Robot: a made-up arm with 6 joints. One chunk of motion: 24 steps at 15 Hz.
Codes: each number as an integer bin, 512 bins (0 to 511) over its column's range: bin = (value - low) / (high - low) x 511, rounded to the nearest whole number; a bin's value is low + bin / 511 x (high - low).
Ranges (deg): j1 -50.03..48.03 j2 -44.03..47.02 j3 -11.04..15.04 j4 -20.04..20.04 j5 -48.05..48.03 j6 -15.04..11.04
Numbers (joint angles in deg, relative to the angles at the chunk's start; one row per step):
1: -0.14 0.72 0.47 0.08 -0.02 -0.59
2: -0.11 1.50 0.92 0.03 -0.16 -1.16
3: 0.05 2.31 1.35 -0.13 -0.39 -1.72
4: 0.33 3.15 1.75 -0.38 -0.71 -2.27
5: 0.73 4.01 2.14 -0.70 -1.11 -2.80
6: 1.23 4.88 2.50 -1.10 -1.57 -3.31
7: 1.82 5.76 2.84 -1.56 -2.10 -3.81
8: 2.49 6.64 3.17 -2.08 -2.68 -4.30
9: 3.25 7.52 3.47 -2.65 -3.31 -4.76
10: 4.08 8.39 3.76 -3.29 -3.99 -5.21
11: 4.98 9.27 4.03 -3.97 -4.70 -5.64
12: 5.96 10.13 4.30 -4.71 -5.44 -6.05
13: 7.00 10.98 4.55 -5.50 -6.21 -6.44
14: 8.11 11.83 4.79 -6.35 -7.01 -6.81
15: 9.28 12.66 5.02 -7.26 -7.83 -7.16
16: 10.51 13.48 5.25 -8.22 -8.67 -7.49
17: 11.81 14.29 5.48 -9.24 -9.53 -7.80
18: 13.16 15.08 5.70 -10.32 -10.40 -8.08
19: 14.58 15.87 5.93 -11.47 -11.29 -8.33
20: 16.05 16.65 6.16 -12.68 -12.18 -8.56
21: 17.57 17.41 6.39 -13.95 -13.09 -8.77
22: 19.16 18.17 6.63 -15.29 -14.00 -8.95
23: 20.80 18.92 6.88 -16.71 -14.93 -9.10
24: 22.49 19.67 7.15 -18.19 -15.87 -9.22
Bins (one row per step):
1: 260 251 226 257 255 283
2: 260 256 234 256 255 272
3: 261 260 243 254 253 261
4: 262 265 251 251 252 250
5: 265 270 258 247 250 240
6: 267 274 265 241 247 230
7: 270 279 272 236 244 220
8: 274 284 278 229 241 210
9: 278 289 284 222 238 201
10: 282 294 290 214 234 193
11: 287 299 295 205 231 184
12: 292 304 301 195 227 176
13: 297 309 305 185 223 169
14: 303 314 310 175 218 161
15: 309 318 315 163 214 154
16: 315 323 319 151 209 148
17: 322 327 324 138 205 142
18: 329 332 328 124 200 136
19: 337 336 333 109 196 131
20: 344 341 337 94 191 127
21: 352 345 342 78 186 123
22: 361 349 346 61 181 119
23: 369 353 351 42 176 116
24: 378 358 356 24 171 114

